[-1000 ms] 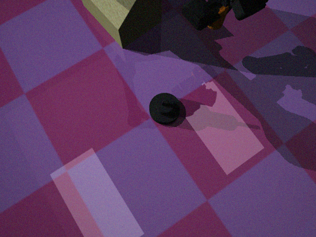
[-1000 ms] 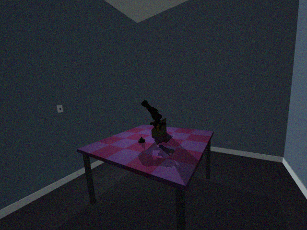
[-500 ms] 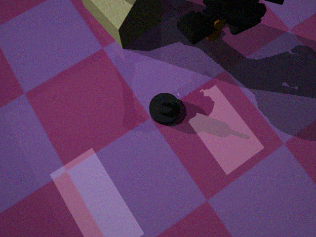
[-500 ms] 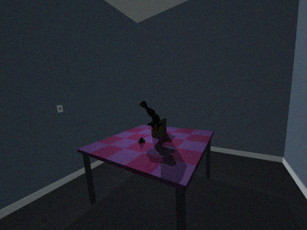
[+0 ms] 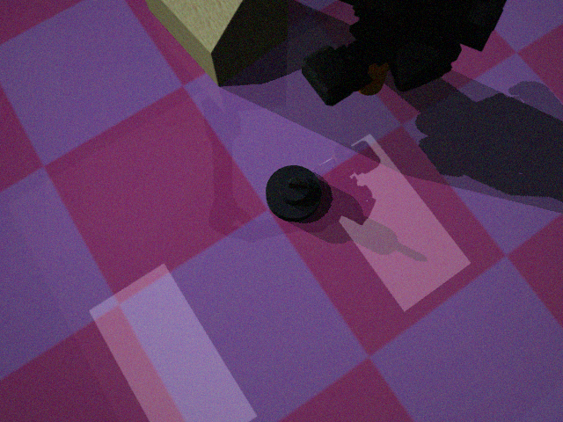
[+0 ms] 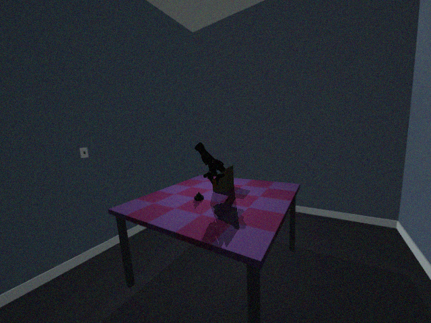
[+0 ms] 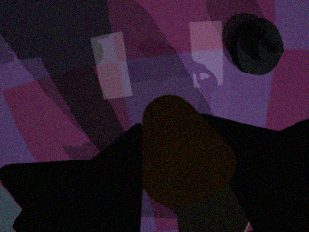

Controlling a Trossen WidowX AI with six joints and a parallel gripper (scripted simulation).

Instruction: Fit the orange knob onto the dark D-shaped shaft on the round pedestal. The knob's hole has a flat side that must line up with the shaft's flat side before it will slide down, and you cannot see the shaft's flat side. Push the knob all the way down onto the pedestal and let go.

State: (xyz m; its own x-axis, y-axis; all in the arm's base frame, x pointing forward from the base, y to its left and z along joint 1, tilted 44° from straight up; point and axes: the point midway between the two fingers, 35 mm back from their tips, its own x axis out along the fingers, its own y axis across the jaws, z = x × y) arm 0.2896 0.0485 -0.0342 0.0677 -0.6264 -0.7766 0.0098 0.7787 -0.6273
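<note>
The dark round pedestal is 15 cm to the right of my gripper tip, 10 cm below it and 4 cm ahead of it. From my gripper tip the other things lie so: orange knob: 2 cm above.
</note>
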